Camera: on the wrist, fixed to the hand. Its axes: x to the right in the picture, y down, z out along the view.
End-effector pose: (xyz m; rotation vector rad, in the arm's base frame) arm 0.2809 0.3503 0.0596 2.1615 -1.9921 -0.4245
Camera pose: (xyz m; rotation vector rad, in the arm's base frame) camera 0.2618 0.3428 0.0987 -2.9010 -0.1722 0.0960
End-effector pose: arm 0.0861 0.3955 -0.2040 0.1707 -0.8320 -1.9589
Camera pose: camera 0.1211 0.3689 -0.2080 -1.0807 0.7340 2.2857
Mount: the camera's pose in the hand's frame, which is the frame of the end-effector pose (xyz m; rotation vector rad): 0.0026 0.0310 -0.0313 0.3134 0.0999 -1.6299
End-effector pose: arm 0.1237 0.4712 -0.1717 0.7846 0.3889 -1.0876
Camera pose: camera 0.1554 0.4998 -0.1829 0.7192 1.0272 -2.6710
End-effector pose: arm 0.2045 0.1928 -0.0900 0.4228 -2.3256 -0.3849
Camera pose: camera 0.2191 0.2150 -0.0547 2.3585 -1.4181 -0.6642
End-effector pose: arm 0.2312 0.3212 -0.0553 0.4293 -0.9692 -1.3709
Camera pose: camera 0.2746 0.3166 -0.0486 -1.7284 0.6430 2.5245
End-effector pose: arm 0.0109 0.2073 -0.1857 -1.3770 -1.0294 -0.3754
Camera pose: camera 0.0474 0.1863 -0.1987 0.0407 -1.8474 -1.3477
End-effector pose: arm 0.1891 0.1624 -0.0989 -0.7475 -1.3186 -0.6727
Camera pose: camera 0.2326 0.1559 -0.1022 0.8132 -1.7095 -1.6472
